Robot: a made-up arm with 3 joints. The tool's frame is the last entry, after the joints. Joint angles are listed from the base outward.
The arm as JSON. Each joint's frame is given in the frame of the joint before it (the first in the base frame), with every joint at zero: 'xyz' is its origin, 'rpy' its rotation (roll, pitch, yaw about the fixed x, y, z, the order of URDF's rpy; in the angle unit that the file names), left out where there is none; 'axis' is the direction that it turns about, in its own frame. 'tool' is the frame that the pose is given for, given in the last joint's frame.
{
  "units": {
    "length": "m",
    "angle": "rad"
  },
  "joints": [
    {
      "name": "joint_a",
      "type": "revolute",
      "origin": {
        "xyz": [
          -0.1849,
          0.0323,
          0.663
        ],
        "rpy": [
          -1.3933,
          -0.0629,
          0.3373
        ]
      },
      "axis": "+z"
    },
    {
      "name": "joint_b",
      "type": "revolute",
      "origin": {
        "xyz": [
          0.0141,
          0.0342,
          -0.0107
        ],
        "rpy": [
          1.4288,
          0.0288,
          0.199
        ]
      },
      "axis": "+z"
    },
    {
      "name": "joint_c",
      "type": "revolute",
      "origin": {
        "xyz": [
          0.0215,
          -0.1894,
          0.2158
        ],
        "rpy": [
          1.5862,
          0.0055,
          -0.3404
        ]
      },
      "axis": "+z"
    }
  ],
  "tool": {
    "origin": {
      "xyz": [
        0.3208,
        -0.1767,
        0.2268
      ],
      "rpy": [
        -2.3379,
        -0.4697,
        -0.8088
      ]
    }
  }
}
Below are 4 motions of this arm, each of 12 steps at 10 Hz.
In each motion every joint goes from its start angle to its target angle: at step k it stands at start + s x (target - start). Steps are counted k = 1, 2, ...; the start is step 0. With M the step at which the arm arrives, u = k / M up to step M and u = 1 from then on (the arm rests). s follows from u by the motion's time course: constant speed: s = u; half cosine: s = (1 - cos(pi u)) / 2; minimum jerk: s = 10 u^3 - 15 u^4 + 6 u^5.
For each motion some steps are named. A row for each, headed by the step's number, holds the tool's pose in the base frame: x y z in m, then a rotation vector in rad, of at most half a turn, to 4 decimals.
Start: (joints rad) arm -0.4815 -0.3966 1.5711
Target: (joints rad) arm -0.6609 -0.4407 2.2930
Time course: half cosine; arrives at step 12
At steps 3, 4, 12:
3: -0.3095 -0.5008 1.0911 -0.3254 -0.6886 -1.3326
4: -0.3455 -0.4921 1.0879 -0.3028 -0.7698 -1.3730
12: -0.5792 -0.3990 0.9845 -0.1365 -1.3613 -1.6539

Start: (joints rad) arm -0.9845 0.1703 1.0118
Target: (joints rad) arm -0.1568 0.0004 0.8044
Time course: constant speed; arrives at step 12
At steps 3, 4, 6, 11, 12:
3: 0.0131 -0.4553 1.0978 -0.3235 -0.4492 -0.6721
4: 0.0472 -0.4471 1.0879 -0.3652 -0.3761 -0.6487
6: 0.1113 -0.4307 1.0610 -0.4485 -0.2300 -0.6018
11: 0.2402 -0.3936 0.9603 -0.6571 0.1335 -0.4833
12: 0.2599 -0.3873 0.9358 -0.6990 0.2058 -0.4594

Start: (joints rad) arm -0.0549 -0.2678 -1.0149
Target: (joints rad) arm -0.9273 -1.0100 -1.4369
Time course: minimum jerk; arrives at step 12
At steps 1, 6, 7, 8, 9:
1: -0.1918 -0.3700 0.4753 -0.6691 2.0476 0.2655
6: -0.3287 -0.2461 0.3814 -0.0890 1.8733 0.2392
7: -0.3461 -0.1819 0.3447 0.0861 1.7906 0.2816
8: -0.3497 -0.1170 0.3156 0.2356 1.7055 0.3374
9: -0.3450 -0.0629 0.2975 0.3462 1.6319 0.3916

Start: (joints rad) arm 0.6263 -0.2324 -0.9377
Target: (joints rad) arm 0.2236 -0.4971 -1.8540
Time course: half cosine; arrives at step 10
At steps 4, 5, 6, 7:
4: -0.3100 -0.3722 0.6246 -0.7333 2.7791 0.4124
5: -0.3608 -0.3467 0.6490 -0.5997 2.8506 0.4624
6: -0.4084 -0.3170 0.6724 -0.4598 2.9106 0.5273
7: -0.4479 -0.2874 0.6931 -0.3300 2.9535 0.5989

